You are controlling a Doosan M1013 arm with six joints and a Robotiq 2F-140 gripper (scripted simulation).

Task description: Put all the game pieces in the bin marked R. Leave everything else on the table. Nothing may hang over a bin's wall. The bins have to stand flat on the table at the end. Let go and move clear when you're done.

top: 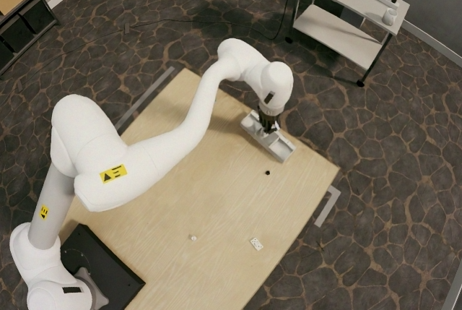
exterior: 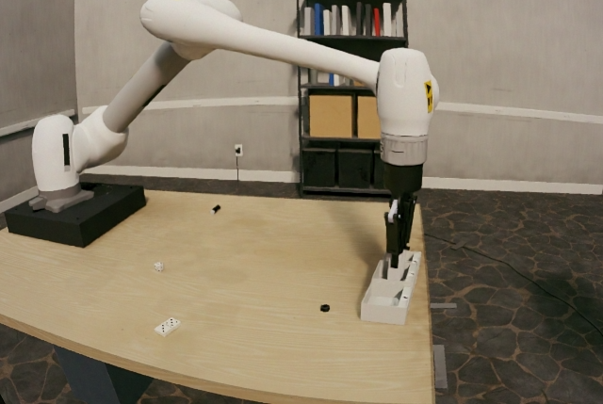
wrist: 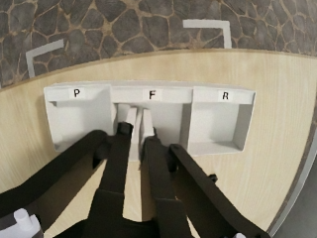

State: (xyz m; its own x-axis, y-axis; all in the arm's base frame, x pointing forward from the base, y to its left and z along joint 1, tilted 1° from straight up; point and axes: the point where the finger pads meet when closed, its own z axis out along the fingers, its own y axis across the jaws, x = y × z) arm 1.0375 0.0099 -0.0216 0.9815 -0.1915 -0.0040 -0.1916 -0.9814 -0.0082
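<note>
The bin is 30 mm below my hand and 20 mm to the right of it. Also, from my hand: small black ring (130 mm to the right, 110 mm behind, 50 mm below); then green battery (290 mm to the left, 40 mm below, 30 mm behind); then white domino (350 mm behind, 300 mm to the right, 50 mm below).
</note>
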